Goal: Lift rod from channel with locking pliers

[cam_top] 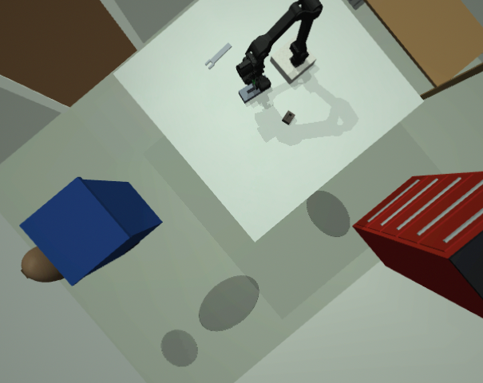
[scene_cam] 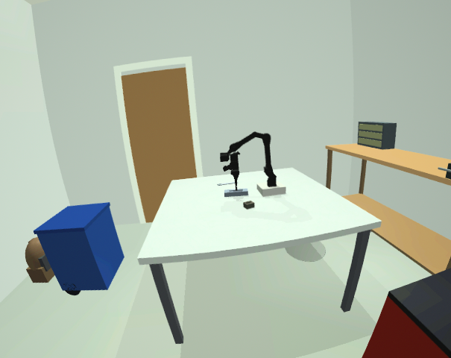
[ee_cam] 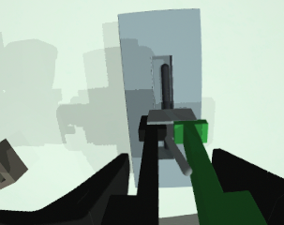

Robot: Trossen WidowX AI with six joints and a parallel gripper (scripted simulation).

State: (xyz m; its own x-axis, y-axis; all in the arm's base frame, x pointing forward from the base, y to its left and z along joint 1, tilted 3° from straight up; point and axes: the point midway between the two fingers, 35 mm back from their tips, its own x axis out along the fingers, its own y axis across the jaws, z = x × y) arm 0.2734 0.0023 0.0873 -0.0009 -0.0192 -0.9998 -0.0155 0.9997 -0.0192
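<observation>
My gripper tip is now 90 mm above the dark rod. Round my gripper tip: grey channel block 90 mm below; flat grey wrench-like tool 270 mm to the right, 110 mm ahead, 100 mm below; brown holster 250 mm to the left, 100 mm below, 80 mm behind.
</observation>
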